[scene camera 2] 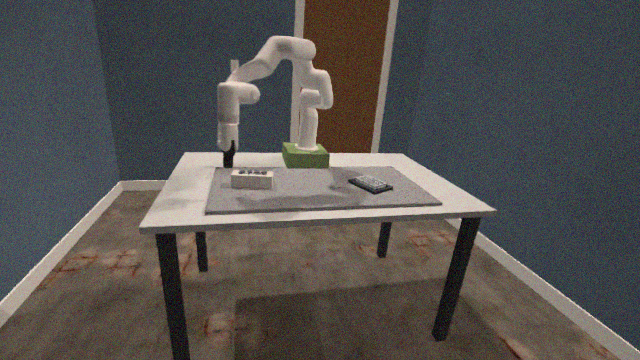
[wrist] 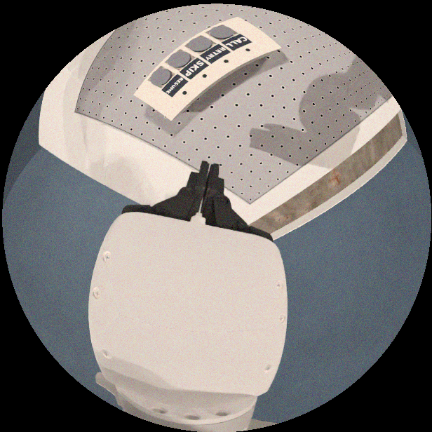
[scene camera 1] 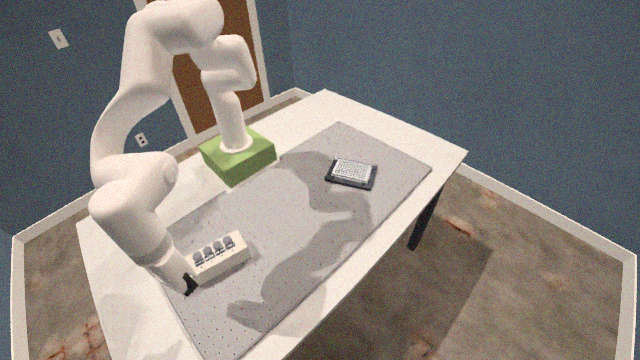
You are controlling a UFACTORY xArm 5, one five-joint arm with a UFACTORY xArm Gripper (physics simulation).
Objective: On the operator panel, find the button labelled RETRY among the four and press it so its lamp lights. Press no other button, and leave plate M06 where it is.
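Seen in the pictures: gripper, fingertip midpoint: (scene camera 2: pixel 228 167) (scene camera 1: pixel 189 289); arm's base, link origin: (scene camera 2: pixel 306 148) (scene camera 1: pixel 236 144).
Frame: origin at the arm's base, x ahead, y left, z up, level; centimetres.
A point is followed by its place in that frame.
Note:
The cream operator panel (scene camera 1: pixel 225 266) {y -25.9, x 40.6, z -4.8 cm} (scene camera 2: pixel 252 182) {y -26.4, x 40.5, z -4.4 cm} (wrist: pixel 264 43) stands on the grey perforated mat. In the wrist view its labels read RESUME, SKIP, RETRY and CALL, beside four grey round buttons. The RETRY button (wrist: pixel 201 43) (scene camera 1: pixel 218 246) {y -24.6, x 36.3, z -1.3 cm} lies between SKIP and CALL. The small lamp dots look dark; none shows lit. My gripper (scene camera 1: pixel 189 292) {y -35.1, x 46.3, z 3.9 cm} (scene camera 2: pixel 228 165) {y -35.1, x 46.3, z 3.9 cm} (wrist: pixel 206 174) is shut and empty. It hangs off the panel's RESUME end, apart from the buttons. Plate M06 (scene camera 1: pixel 353 171) {y 25.0, x 37.6, z -4.3 cm} (scene camera 2: pixel 371 182) {y 24.9, x 39.0, z -4.3 cm} lies on its dark base far from the gripper; its marking is unreadable.
The green base block (scene camera 1: pixel 240 161) {y -3.6, x 10.3, z -0.1 cm} (scene camera 2: pixel 306 156) {y -1.1, x 10.7, z -1.5 cm} carries the arm at the table's back. The mat (scene camera 1: pixel 295 220) {y -1.6, x 39.3, z -6.9 cm} (scene camera 2: pixel 300 195) {y -7.2, x 47.9, z -6.8 cm} (wrist: pixel 210 125) lies on the white table (scene camera 1: pixel 395 122) {y 67.1, x 24.6, z -8.2 cm} (scene camera 2: pixel 175 200) {y -54.0, x 50.3, z -8.2 cm}. The table's left edge is near the gripper. The arm's shadow crosses the mat.

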